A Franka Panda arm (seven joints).
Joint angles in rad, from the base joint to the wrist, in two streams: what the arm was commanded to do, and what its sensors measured. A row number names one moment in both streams.
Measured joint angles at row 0:
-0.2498 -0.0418 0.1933 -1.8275 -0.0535 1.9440 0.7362
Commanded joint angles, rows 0 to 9:
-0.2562 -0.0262 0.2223 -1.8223 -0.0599 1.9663 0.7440
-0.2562 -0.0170 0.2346 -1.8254 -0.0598 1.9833 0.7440
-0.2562 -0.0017 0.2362 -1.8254 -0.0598 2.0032 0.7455
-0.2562 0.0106 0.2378 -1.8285 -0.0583 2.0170 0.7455
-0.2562 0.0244 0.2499 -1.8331 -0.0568 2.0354 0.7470
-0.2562 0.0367 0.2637 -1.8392 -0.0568 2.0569 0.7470
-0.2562 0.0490 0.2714 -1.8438 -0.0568 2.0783 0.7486
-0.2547 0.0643 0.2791 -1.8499 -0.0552 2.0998 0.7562
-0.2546 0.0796 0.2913 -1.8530 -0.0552 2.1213 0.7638
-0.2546 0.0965 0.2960 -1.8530 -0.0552 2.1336 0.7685
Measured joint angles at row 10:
-0.2488 0.0597 0.2664 -1.8447 -0.0533 2.0797 0.7424
